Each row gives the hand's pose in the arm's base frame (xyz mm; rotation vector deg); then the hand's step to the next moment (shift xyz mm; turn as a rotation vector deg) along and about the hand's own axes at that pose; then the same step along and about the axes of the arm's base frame.
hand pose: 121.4 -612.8 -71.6 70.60 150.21 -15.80
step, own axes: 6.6 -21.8 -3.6 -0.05 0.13 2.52
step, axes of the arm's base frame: -21.4 -7.9 3.1 0.45 -0.62 -2.40
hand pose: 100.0 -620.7 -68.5 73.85 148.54 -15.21
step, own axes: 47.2 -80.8 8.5 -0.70 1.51 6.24
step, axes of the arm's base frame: -91.3 -14.6 -17.0 2.41 -1.28 -5.85
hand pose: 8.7 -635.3 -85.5 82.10 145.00 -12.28
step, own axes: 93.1 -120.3 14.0 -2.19 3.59 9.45
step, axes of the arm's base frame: -147.9 11.9 -36.3 5.33 -2.20 -8.59
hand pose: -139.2 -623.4 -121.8 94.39 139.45 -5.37
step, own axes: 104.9 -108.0 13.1 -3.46 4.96 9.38
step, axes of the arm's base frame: -135.7 52.8 -40.3 7.04 -2.83 -8.18
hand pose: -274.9 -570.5 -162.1 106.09 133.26 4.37
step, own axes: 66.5 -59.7 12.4 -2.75 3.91 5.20
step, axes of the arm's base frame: -69.8 50.1 -27.4 5.20 -2.11 -4.29
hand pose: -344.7 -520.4 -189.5 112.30 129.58 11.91
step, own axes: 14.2 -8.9 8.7 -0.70 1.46 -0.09
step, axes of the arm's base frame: -8.9 12.9 -10.5 1.50 -0.49 0.39
